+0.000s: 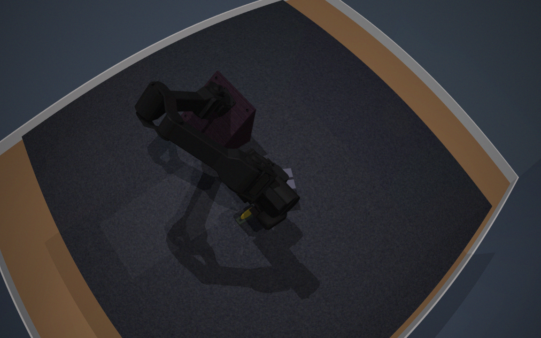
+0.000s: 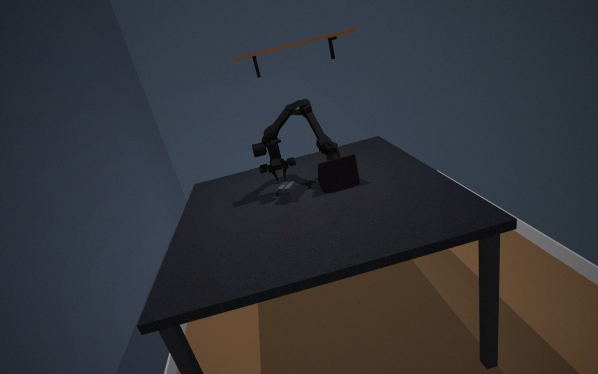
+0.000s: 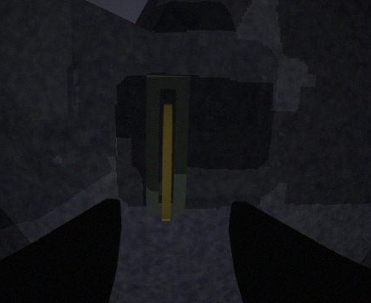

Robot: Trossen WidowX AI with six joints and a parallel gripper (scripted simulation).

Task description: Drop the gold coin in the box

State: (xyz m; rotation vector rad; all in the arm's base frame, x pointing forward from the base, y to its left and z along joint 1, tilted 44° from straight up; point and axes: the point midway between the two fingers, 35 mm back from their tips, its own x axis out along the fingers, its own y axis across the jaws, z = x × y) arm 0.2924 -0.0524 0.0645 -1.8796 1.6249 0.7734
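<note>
Now: gripper tip 4 cm above the gold coin.
</note>
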